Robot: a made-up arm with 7 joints.
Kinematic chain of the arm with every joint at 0, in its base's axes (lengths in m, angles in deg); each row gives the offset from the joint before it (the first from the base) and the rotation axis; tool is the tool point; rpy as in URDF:
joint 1: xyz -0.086 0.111 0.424 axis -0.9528 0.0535 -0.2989
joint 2: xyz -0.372 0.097 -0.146 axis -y
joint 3: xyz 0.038 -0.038 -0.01 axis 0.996 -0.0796 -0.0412
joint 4: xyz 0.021 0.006 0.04 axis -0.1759 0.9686 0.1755
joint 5: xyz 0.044 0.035 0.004 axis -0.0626 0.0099 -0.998
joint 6: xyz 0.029 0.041 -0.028 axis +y
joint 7: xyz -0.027 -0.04 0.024 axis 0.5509 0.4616 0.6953
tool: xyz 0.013 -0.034 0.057 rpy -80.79 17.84 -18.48
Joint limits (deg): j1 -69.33..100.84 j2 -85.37..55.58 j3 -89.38..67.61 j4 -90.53..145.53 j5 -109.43..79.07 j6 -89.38..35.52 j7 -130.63..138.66
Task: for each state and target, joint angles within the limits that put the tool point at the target. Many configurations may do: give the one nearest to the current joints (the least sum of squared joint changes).
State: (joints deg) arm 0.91 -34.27 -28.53 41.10 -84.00 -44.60 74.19
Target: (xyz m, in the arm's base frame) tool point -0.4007 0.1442 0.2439
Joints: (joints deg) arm 3.92 -11.14 -40.91 77.37 -61.18 -88.90 28.45
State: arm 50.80 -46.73 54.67 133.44 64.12 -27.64 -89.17
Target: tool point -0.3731 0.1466 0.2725
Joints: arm 67.41 -59.33 67.61 136.53 56.23 -27.32 -81.58
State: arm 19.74 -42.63 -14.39 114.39 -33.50 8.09 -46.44
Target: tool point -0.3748 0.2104 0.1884
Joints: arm 9.04 -31.03 -7.67 98.83 -32.51 10.88 -52.88
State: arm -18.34 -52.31 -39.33 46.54 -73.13 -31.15 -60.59
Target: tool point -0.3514 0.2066 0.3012
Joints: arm -19.91 -20.74 -22.95 33.99 -78.29 -20.44 -54.62
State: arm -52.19 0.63 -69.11 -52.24 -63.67 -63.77 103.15
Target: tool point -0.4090 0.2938 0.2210
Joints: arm -16.38 -10.03 -89.38 -45.64 -72.70 -65.31 117.47
